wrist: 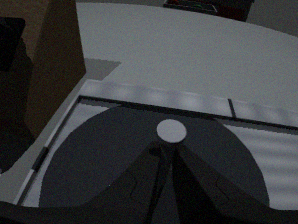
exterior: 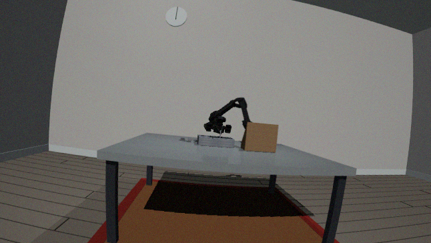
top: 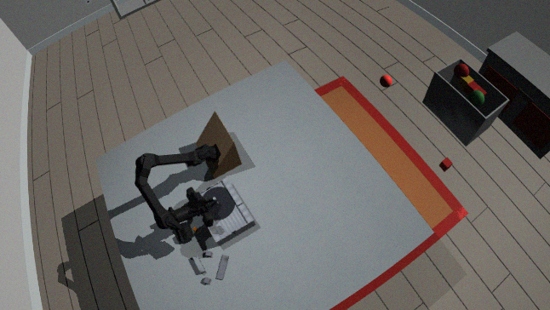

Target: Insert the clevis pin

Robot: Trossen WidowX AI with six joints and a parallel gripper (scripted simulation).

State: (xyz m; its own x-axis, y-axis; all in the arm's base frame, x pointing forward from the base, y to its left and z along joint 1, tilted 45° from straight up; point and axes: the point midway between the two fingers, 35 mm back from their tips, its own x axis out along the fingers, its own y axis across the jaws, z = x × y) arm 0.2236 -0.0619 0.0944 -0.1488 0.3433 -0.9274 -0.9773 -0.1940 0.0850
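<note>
Right now my gripper tip is 4 cm short of the rimmed steel tray and 5 cm above it. From my gripper tip the other things lie so: dark aluminium disc (3 cm below); steel clevis pin (1 cm below).
</note>
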